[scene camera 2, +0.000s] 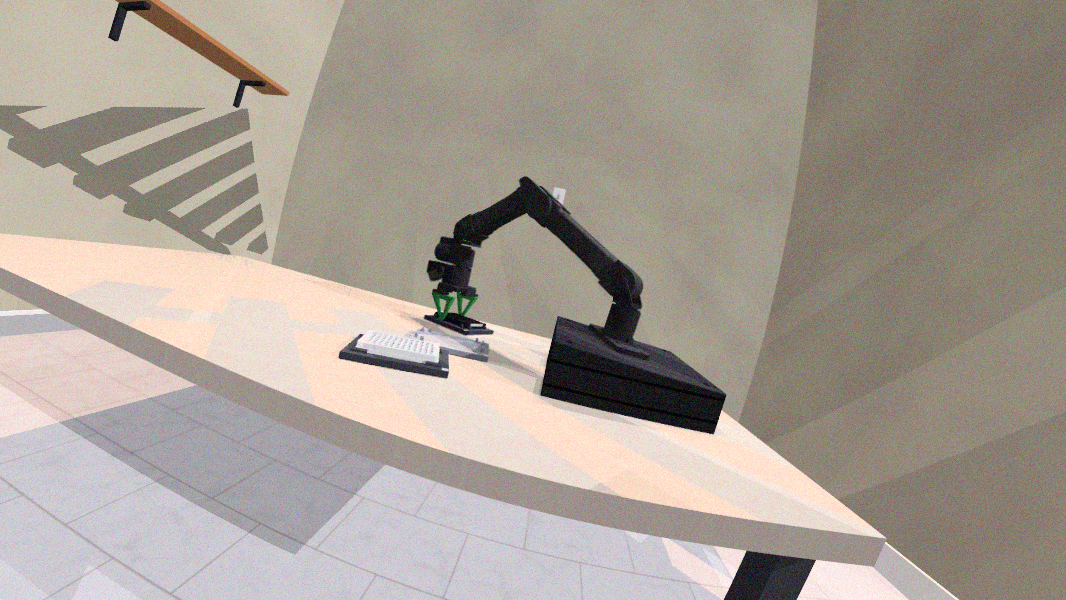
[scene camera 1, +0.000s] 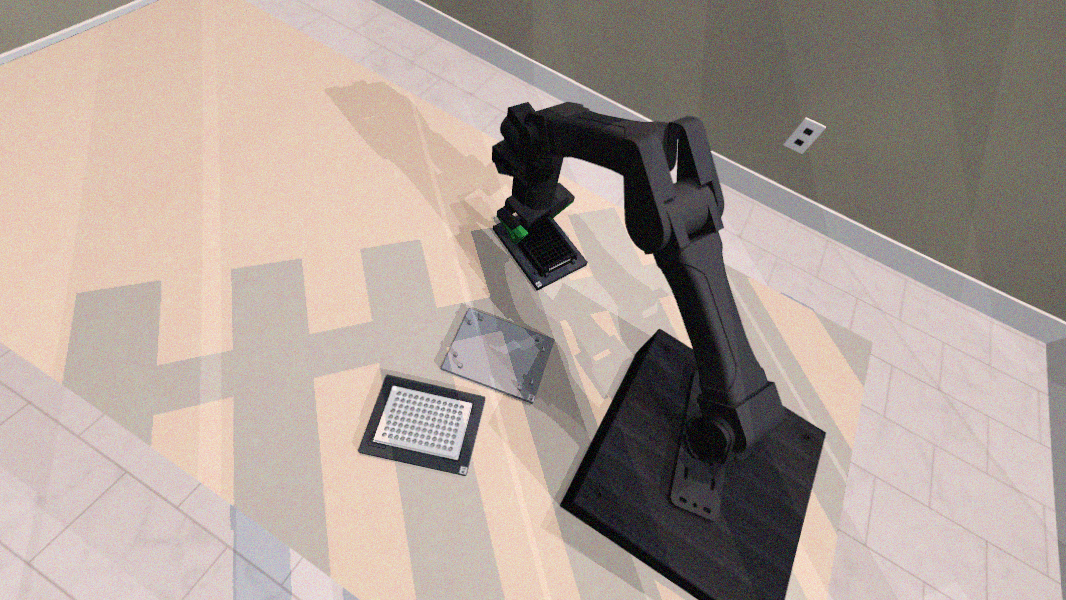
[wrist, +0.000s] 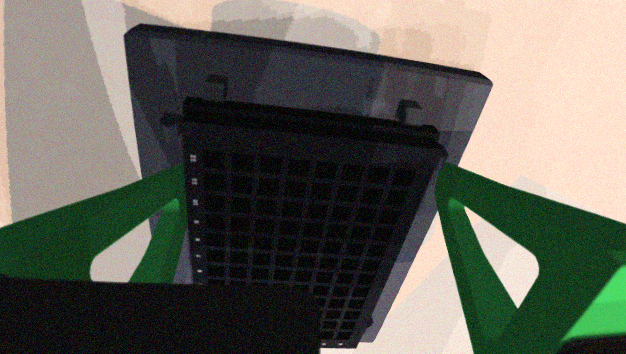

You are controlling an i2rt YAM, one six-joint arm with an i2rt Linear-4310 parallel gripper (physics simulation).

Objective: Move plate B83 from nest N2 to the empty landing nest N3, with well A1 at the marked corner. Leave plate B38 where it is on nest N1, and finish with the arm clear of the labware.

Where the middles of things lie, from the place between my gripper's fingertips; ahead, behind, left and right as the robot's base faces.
I see my gripper 4 cm past the grey nest [scene camera 1: 486, 350] and 27 cm to the right of it.
